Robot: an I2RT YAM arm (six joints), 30 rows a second.
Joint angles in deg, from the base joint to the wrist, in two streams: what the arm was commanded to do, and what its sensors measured. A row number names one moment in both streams.
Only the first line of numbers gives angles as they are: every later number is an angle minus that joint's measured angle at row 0.
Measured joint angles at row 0:
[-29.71, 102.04, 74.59, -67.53, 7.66, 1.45]
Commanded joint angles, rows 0 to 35:
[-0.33, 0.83, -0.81, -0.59, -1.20, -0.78]
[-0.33, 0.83, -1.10, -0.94, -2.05, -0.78]
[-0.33, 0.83, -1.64, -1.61, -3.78, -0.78]
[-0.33, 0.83, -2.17, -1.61, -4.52, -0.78]
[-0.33, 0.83, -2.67, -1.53, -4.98, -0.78]
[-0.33, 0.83, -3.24, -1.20, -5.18, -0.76]
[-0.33, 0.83, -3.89, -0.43, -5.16, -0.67]
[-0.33, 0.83, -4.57, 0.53, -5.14, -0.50]
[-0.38, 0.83, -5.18, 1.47, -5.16, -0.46]
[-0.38, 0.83, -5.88, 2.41, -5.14, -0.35]
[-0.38, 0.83, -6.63, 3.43, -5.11, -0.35]
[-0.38, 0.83, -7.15, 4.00, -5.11, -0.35]
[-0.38, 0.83, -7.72, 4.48, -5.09, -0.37]
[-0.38, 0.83, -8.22, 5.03, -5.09, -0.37]
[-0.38, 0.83, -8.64, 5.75, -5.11, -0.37]
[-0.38, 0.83, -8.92, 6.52, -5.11, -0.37]
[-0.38, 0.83, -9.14, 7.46, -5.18, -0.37]
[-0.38, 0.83, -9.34, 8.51, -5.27, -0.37]
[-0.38, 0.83, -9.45, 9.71, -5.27, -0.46]
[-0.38, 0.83, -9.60, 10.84, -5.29, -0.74]
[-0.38, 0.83, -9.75, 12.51, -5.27, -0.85]
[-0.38, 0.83, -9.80, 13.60, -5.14, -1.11]
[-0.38, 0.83, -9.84, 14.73, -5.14, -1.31]
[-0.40, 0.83, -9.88, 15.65, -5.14, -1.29]
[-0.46, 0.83, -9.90, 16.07, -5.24, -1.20]
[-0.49, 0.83, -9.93, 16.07, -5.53, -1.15]
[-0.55, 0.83, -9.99, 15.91, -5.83, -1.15]
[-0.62, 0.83, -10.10, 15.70, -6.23, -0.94]
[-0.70, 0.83, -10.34, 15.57, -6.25, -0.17]
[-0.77, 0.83, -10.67, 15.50, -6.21, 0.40]
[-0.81, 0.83, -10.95, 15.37, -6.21, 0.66]
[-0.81, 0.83, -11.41, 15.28, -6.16, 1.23]
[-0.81, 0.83, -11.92, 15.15, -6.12, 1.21]
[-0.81, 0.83, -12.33, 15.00, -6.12, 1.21]
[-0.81, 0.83, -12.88, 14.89, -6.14, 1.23]
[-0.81, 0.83, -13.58, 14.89, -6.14, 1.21]
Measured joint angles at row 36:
[-0.31, 0.22, -11.78, 15.06, -5.46, 0.24]
